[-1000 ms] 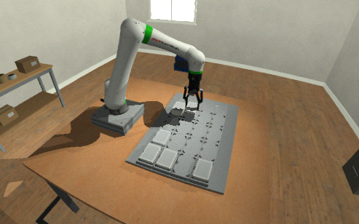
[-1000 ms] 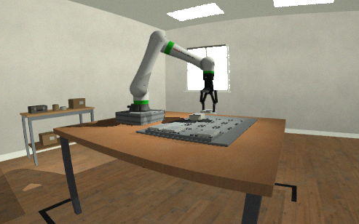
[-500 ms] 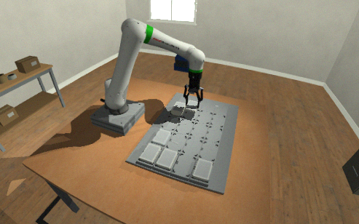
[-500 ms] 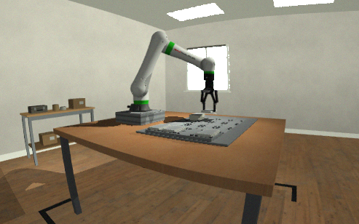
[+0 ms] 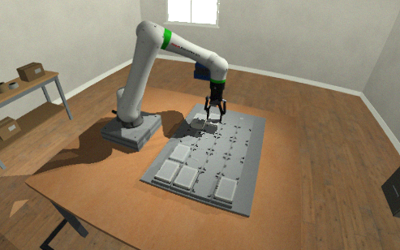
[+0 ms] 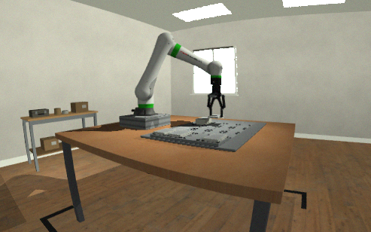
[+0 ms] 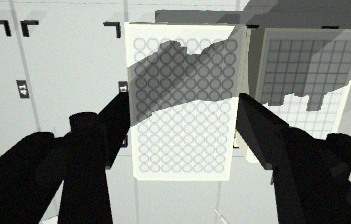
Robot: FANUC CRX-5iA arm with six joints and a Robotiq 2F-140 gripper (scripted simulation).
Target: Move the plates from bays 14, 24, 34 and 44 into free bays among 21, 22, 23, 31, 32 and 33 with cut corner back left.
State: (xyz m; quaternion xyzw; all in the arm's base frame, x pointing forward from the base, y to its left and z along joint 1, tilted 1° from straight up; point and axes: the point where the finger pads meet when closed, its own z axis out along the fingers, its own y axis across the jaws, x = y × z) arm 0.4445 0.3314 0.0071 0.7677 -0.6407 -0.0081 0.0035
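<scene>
My hand is 10 cm past the sealed deep-well block, 2 cm to the left of it and 6 cm above it. Also, from my hand: bay label 43: 22 cm ahead, 29 cm to the right, 8 cm below; sealed 96-well plate: 5 cm behind, 34 cm to the right, 8 cm below.
</scene>
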